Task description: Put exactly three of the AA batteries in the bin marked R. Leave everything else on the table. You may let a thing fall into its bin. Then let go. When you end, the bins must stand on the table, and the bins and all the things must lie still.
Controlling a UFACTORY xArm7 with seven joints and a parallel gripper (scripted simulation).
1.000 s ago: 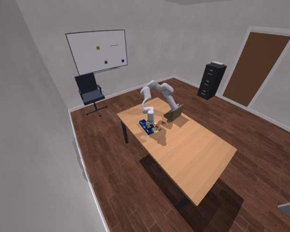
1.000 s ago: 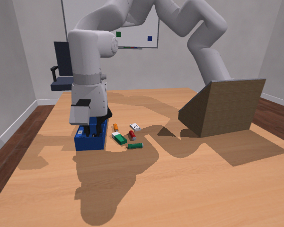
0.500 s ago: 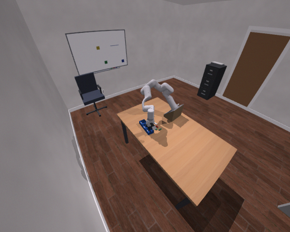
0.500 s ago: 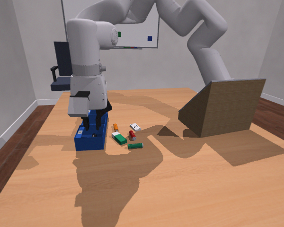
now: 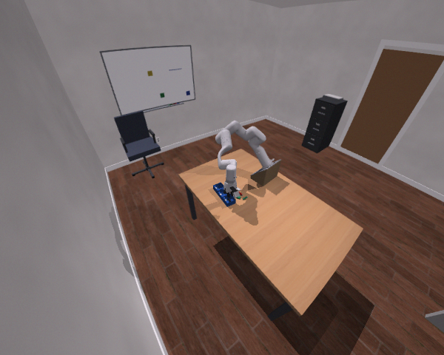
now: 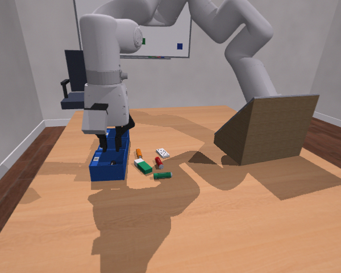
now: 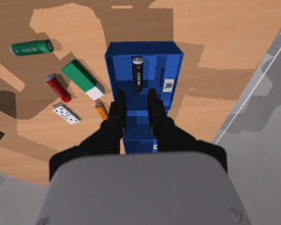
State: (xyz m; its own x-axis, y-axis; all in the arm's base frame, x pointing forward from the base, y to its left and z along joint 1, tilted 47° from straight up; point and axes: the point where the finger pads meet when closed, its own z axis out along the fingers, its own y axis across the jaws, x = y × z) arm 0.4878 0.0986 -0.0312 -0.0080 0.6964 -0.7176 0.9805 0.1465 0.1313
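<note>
My gripper is now 13 cm past the green AA battery, 4 cm to the right of it and 8 cm above it. The rest, counted from my hand: bin: 1 cm ahead, 8 cm to the right, 7 cm below; green-and-white block: 8 cm behind, 2 cm to the right, 8 cm below; black AA battery: 7 cm below.
</note>
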